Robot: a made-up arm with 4 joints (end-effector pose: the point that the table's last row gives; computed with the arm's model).
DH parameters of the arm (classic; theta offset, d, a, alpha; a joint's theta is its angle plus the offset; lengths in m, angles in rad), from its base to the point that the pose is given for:
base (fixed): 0 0 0 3.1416
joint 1: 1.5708 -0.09 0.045 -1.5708
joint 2: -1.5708 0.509 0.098 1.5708
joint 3: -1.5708 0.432 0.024 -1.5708
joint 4: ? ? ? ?
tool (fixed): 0.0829 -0.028 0 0
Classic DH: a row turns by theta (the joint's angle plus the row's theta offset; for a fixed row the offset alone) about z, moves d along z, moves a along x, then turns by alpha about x.
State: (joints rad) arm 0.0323 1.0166 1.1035 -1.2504
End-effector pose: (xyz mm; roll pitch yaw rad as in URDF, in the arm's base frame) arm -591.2 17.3 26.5 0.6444 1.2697 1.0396
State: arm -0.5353 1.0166 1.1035 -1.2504
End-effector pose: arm -507.8 -303.3 26.5 0.6444 1.2697 1.6072
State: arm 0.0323 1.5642 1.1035 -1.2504
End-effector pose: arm -592.5 -22.1 13.3 -1.5612 1.2563 -1.1267
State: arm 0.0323 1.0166 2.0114 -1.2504
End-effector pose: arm -479.0 35.8 40.2 2.4550 1.2763 2.0197
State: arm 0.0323 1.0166 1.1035 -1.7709
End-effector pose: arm -507.9 -149.8 -41.8 1.2106 0.8330 1.6720
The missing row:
joint 4: 0.0829 0 -0.3863 3.1416
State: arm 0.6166 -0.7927 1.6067 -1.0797
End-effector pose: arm -451.5 280.1 228.9 1.5972 -0.3018 0.9719
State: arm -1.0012 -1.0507 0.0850 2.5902
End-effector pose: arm -408.4 90.5 538.1 -0.9941 0.4320 -1.7767
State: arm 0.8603 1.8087 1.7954 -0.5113
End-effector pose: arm -217.3 424.3 -227.5 -1.5162 0.2788 -2.6345
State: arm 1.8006 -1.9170 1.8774 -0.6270
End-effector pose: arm -205.2 503.1 239.5 1.3936 -0.9508 0.2043
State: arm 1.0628 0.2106 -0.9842 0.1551
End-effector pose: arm 2.6 779.9 -416.5 -0.1480 -0.9917 -1.0245
